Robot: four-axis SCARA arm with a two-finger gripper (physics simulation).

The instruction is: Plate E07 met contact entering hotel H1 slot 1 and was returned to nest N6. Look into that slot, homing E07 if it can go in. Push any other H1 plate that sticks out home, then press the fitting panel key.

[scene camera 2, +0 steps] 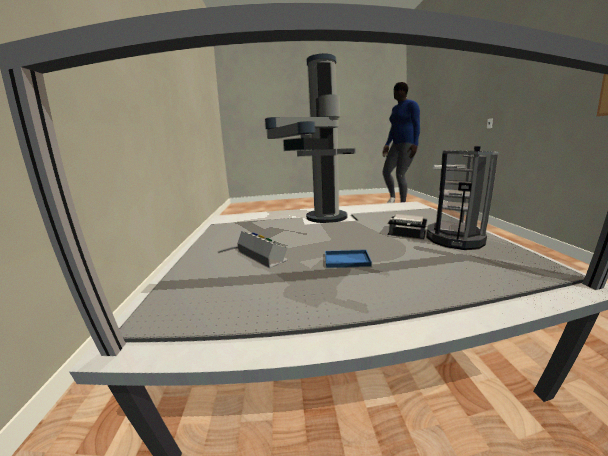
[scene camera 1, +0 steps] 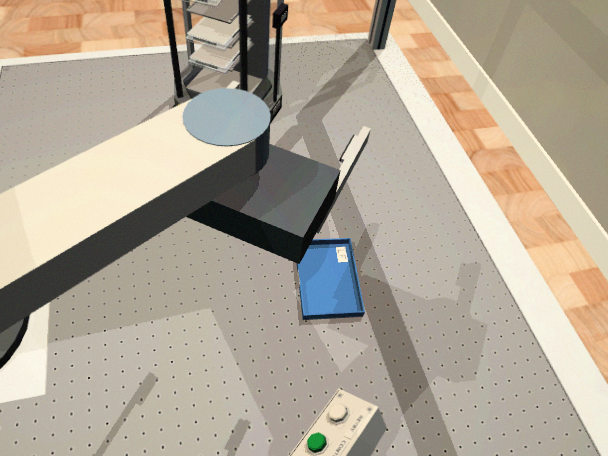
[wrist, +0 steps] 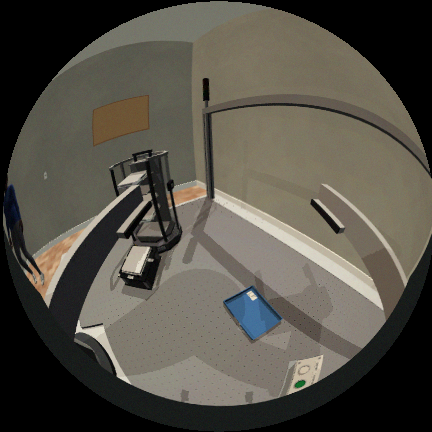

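Pixels of known places: gripper, between the fingertips: (scene camera 2: 346, 151) (scene camera 1: 299, 110) (wrist: 234, 190); arm's base, origin of its link: (scene camera 2: 326, 217).
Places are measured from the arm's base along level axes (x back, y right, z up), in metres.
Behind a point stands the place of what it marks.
My gripper (scene camera 2: 326, 152) (wrist: 234, 190) @(x -0.554, y 0.021, z 0.390 m) is open and empty, high above the table; the arm hides one finger in scene camera 1. The plate hotel (scene camera 1: 243, 50) @(x -0.553, y -0.365, z 0.221 m) (scene camera 2: 457, 243) @(x -0.637, y -0.412, z 0.037 m) (wrist: 156, 200) @(x -0.562, y -0.371, z 0.234 m) stands at a back corner. One pale plate (scene camera 2: 447, 166) (wrist: 132, 179) sticks out of an upper level; several lower plates lie inside. Slot and plate labels are not readable. A pale plate (scene camera 2: 409, 218) @(x -0.425, y -0.309, z 0.087 m) (wrist: 136, 259) @(x -0.415, y -0.299, z 0.087 m) lies on the black nest (scene camera 2: 407, 231) @(x -0.407, y -0.315, z 0.018 m) (wrist: 141, 280) @(x -0.405, y -0.215, z 0.071 m) beside the hotel. The panel (scene camera 1: 372, 430) @(x -0.607, y 0.321, z 0.078 m) (scene camera 2: 260, 250) @(x -0.588, y 0.348, z 0.062 m) (wrist: 313, 367) @(x -0.581, y 0.307, z 0.087 m) has a white RETRY key (scene camera 1: 337, 413) @(x -0.565, y 0.290, z 0.084 m) (wrist: 304, 370) @(x -0.564, y 0.290, z 0.083 m) and a green key (scene camera 1: 316, 442) @(x -0.527, y 0.320, z 0.083 m) (wrist: 300, 384).
A blue tray (scene camera 1: 332, 316) @(x -0.617, y 0.117, z 0.020 m) (scene camera 2: 347, 266) @(x -0.683, y 0.053, z 0.017 m) (wrist: 268, 329) lies between the hotel and the panel. A frame post (scene camera 1: 381, 25) @(x -0.977, y -0.659, z 0.075 m) (wrist: 210, 160) @(x -0.987, y -0.659, z 0.266 m) stands at the table corner, with a dark signal light (wrist: 206, 90) @(x -0.979, y -0.662, z 0.747 m) above it. A person (scene camera 2: 404, 122) (wrist: 12, 205) stands beyond the table.
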